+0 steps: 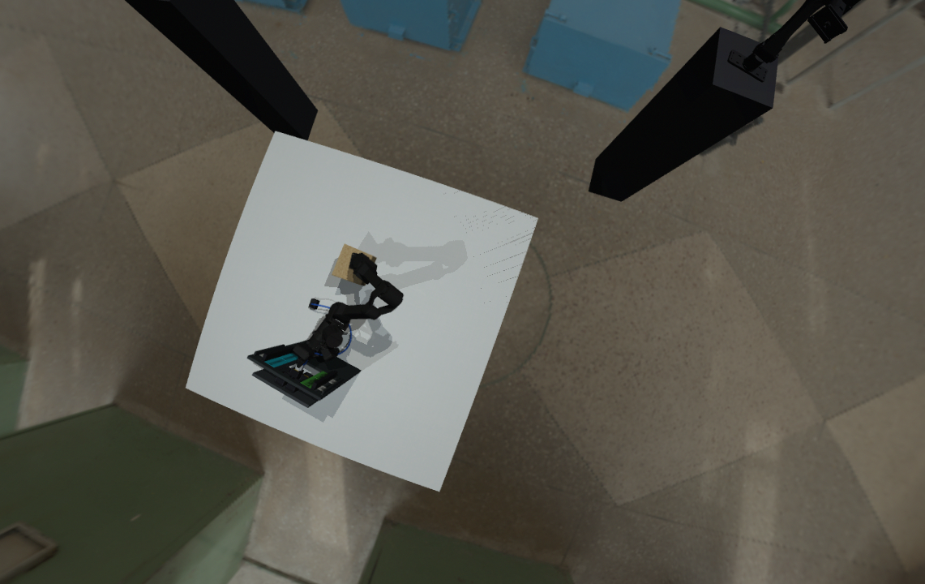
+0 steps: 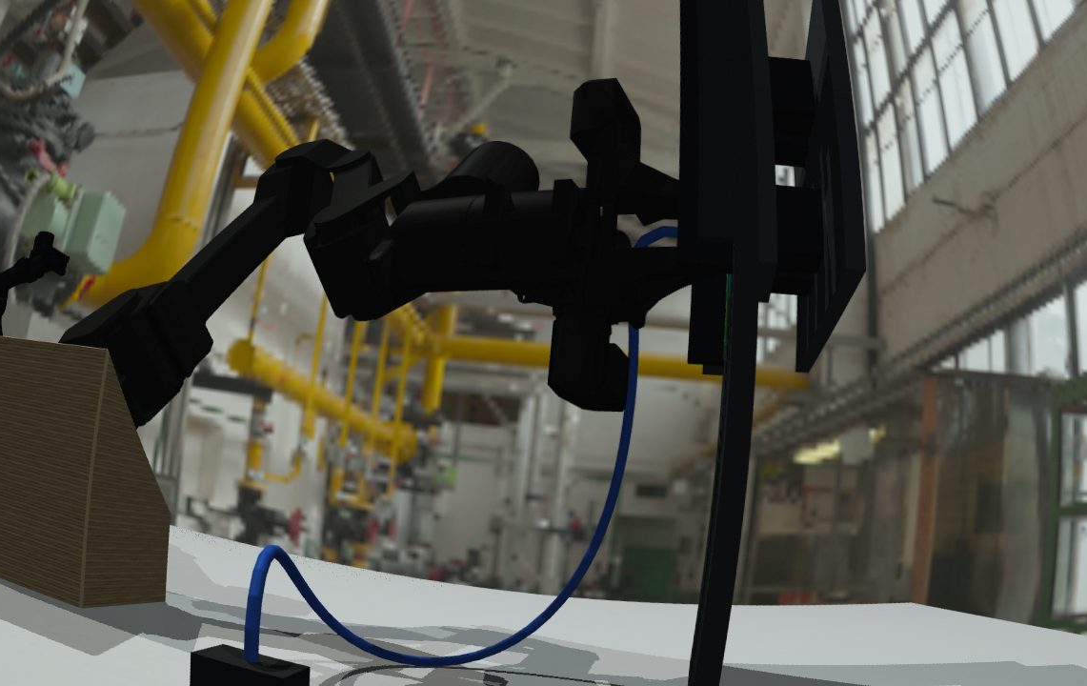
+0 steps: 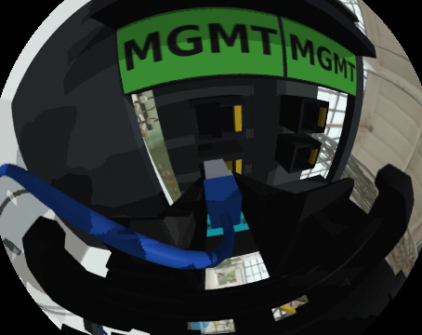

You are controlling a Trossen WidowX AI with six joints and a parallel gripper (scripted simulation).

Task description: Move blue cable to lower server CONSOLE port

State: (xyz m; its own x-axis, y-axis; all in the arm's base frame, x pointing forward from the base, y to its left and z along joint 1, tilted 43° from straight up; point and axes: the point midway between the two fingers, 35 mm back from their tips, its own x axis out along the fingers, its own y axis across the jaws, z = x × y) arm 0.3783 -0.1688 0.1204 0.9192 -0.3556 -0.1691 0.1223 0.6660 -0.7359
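Now: the blue plug right at my gripper tip. Also, from my gripper tip: black anchor block: 250 mm below, 200 mm behind, 120 mm to the right.
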